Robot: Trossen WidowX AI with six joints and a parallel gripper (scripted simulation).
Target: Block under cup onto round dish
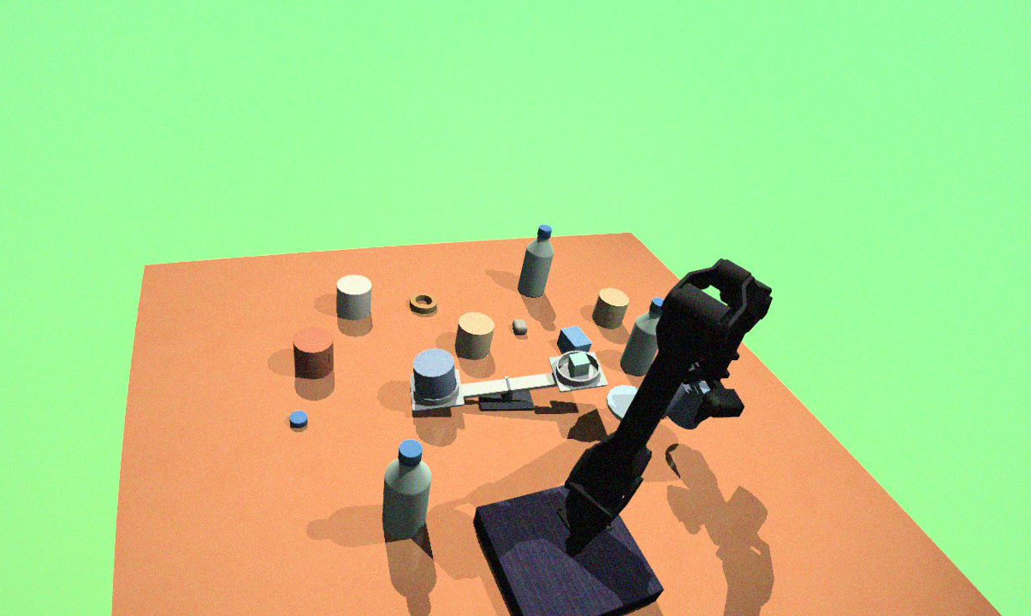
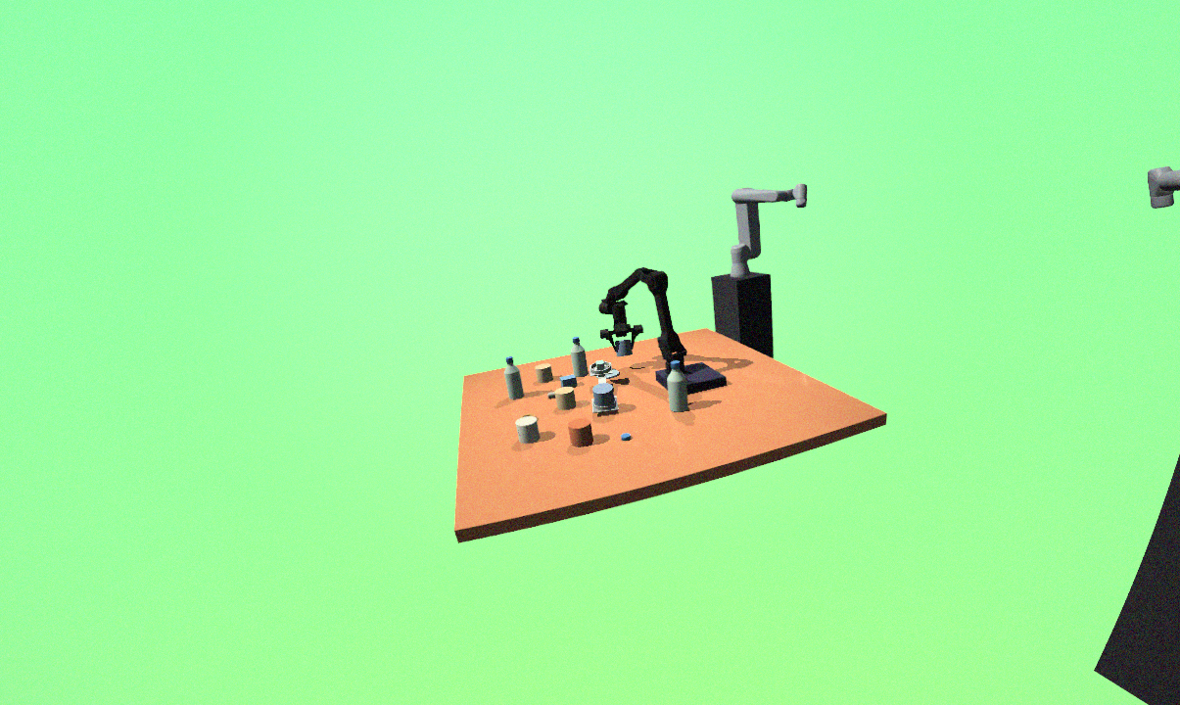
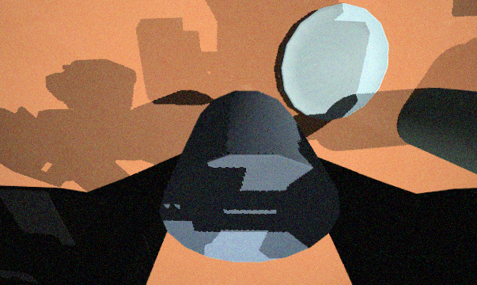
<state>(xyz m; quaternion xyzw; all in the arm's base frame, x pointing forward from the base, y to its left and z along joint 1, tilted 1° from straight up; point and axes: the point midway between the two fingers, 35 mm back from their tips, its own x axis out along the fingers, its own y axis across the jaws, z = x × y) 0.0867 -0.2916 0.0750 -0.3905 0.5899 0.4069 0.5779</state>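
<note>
The green block is 17 cm ahead of my gripper tip, 13 cm to the left of it and 1 cm above it. The rest, counted from my gripper tip: round dish (10 cm ahead, 2 cm to the left, 8 cm below); then balance beam (21 cm ahead, 25 cm to the left, 4 cm below); then balance (21 cm ahead, 25 cm to the left, 6 cm below).
</note>
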